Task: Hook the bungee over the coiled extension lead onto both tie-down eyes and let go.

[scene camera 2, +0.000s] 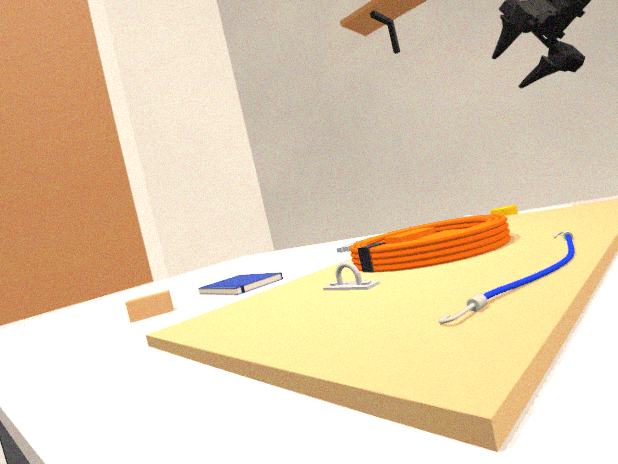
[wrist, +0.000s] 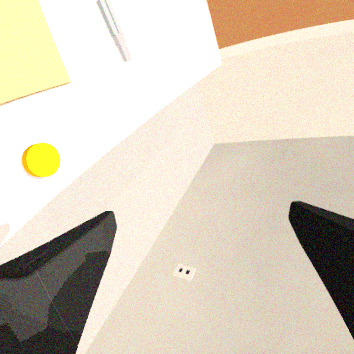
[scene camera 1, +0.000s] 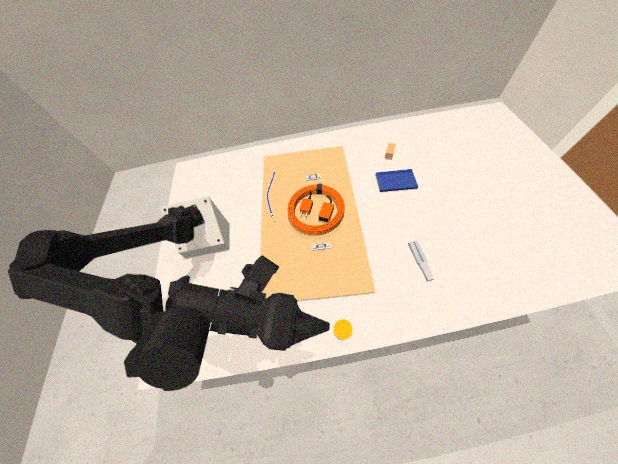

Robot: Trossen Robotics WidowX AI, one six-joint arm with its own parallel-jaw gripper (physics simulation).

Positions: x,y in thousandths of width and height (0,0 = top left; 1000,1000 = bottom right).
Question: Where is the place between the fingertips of my gripper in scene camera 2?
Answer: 820,156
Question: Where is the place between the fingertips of my gripper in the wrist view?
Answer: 572,606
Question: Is my gripper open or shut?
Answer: Open.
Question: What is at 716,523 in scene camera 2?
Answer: An orange coiled extension lead.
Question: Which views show my gripper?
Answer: Scene camera 2, the wrist view and scene camera 1: all of them.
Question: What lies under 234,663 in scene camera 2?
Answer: A small tan block.
